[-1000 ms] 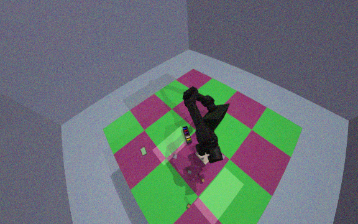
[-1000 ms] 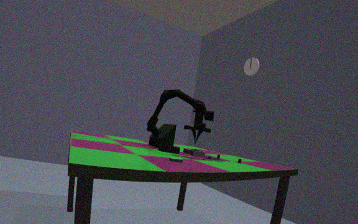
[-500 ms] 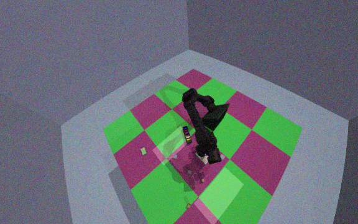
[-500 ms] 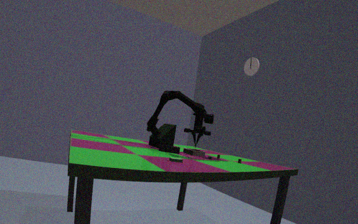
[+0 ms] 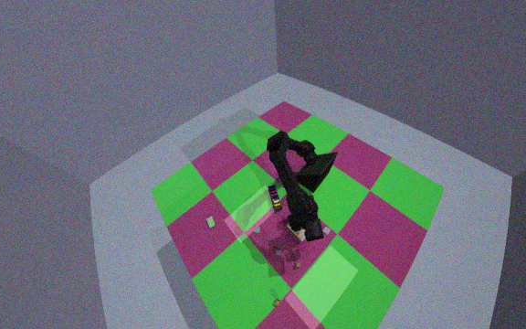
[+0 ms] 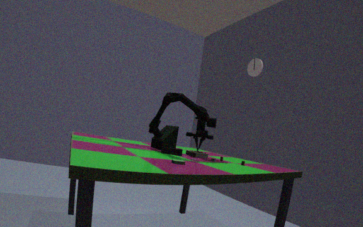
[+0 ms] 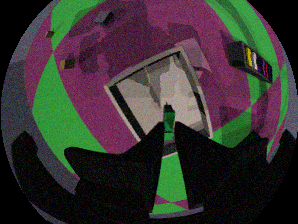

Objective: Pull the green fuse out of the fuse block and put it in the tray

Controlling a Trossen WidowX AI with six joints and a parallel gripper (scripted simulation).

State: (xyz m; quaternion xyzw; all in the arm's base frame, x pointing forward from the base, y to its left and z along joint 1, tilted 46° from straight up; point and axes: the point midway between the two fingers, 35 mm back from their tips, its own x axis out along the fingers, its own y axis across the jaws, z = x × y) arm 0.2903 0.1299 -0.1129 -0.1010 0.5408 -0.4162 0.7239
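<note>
Right now my gripper tip is 10 mm above the green fuse. From my gripper tip the other things lie so: pale green block: 330 mm ahead, 350 mm to the right, 50 mm below; tray: 50 mm below.
</note>
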